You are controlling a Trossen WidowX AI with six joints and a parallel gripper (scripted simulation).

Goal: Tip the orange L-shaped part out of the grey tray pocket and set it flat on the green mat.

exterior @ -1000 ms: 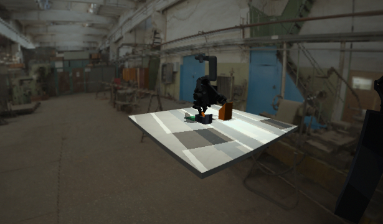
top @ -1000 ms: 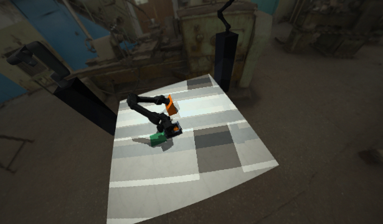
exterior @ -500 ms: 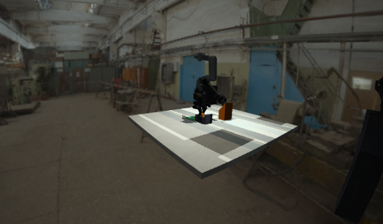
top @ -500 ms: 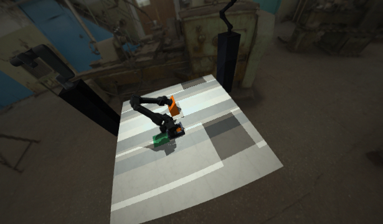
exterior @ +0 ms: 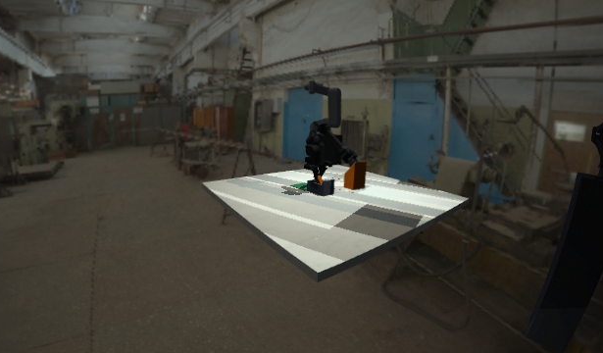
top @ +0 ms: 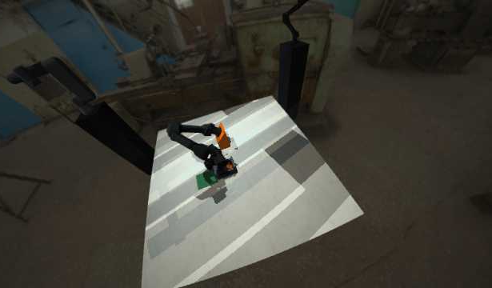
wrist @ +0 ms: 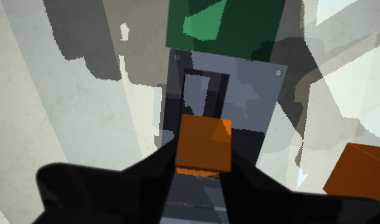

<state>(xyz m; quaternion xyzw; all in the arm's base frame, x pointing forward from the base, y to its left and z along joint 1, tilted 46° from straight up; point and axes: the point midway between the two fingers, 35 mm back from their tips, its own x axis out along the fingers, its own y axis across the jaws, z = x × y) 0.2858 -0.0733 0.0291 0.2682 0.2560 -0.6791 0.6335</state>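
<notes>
My gripper tip is 150 mm to the left of the green mat, 100 mm above it and 20 mm past it. From my gripper tip the other things lie so: orange L-shaped part 30 mm to the left, 30 mm below, 10 mm behind.
</notes>
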